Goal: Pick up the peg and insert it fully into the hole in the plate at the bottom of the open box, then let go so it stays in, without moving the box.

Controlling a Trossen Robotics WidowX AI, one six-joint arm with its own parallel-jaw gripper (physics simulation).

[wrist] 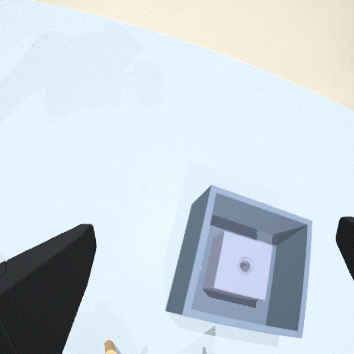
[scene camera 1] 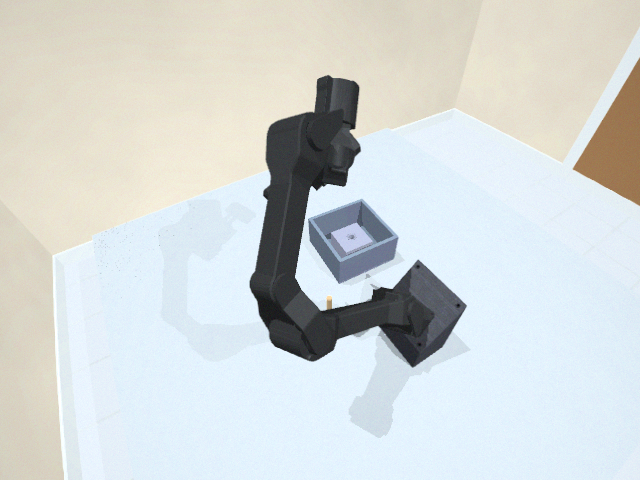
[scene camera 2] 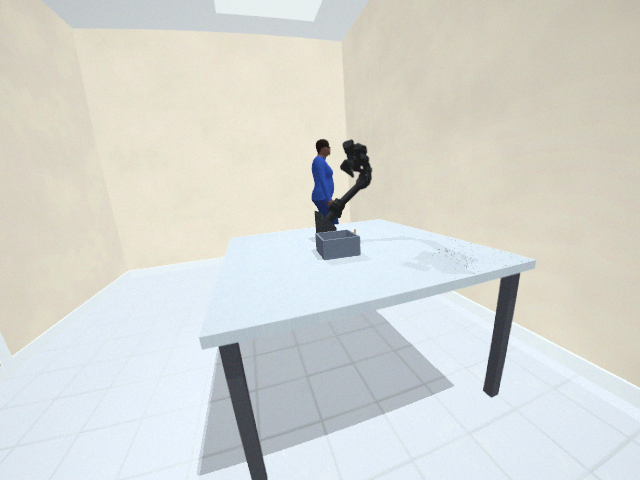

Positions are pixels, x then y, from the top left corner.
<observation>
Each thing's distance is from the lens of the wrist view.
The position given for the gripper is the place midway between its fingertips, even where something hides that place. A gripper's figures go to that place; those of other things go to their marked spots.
gripper (wrist: 219, 233): 0.10 m
blue-grey box (wrist: 282, 312): 0.50 m
pale lilac plate (wrist: 238, 266): 0.45 m
</observation>
